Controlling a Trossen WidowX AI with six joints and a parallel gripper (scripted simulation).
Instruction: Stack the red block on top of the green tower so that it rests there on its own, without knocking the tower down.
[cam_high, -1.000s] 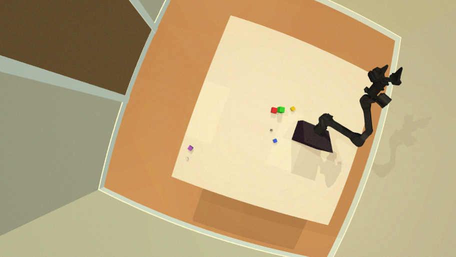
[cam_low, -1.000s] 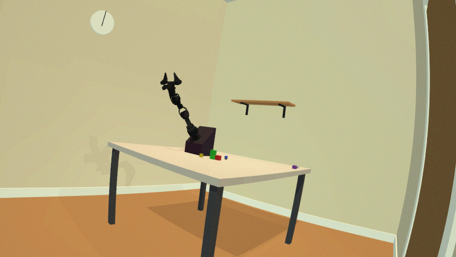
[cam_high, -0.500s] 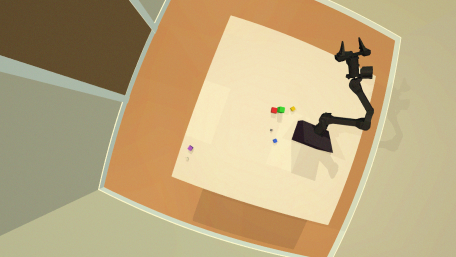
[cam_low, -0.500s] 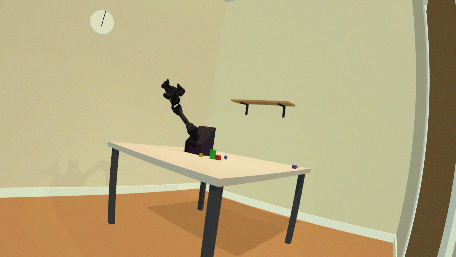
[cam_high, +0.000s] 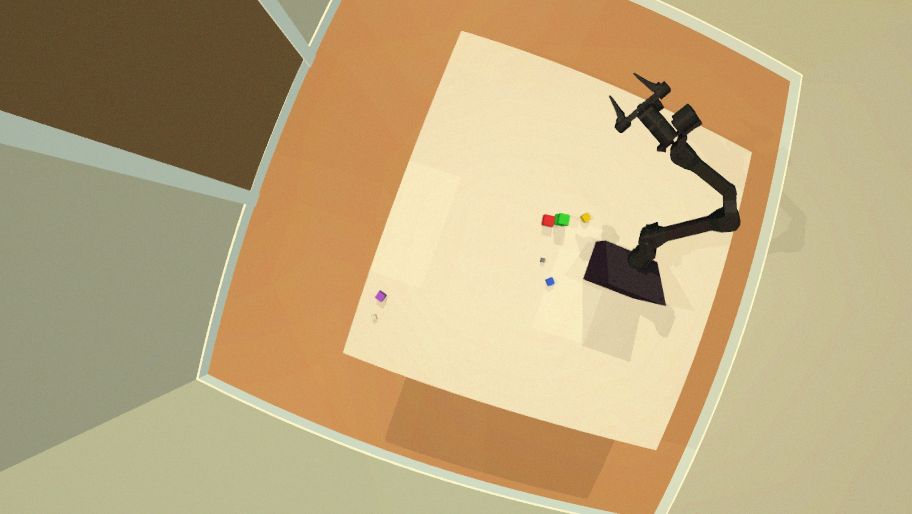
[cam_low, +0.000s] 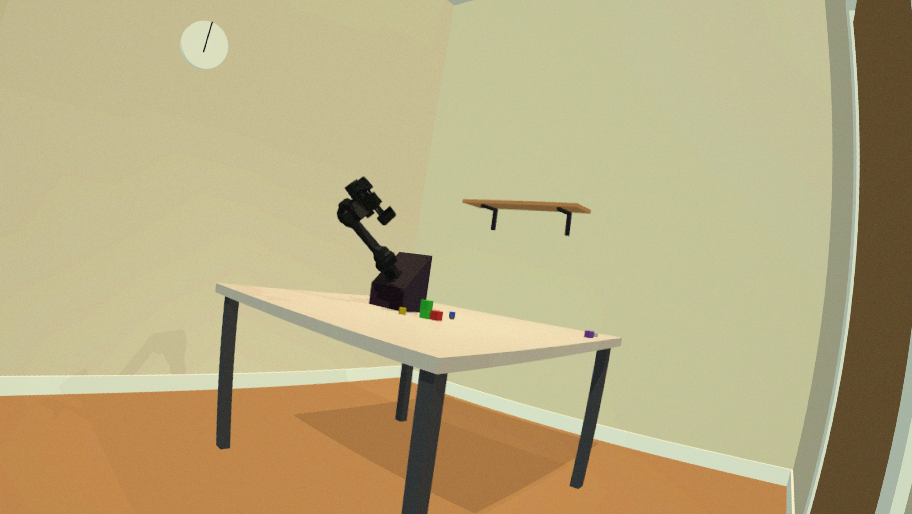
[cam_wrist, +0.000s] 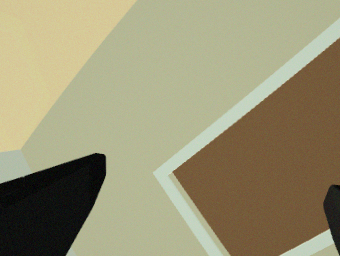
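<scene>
My gripper tip is 400 mm above the red block, 370 mm to the right of it and 20 mm short of it. Also, from my gripper tip: yellow block (400 mm below, 310 mm to the left, 110 mm behind); then small grey cube (510 mm to the left, 410 mm below, 10 mm behind); then blue cube (570 mm to the left, 400 mm below, 60 mm behind).
</scene>
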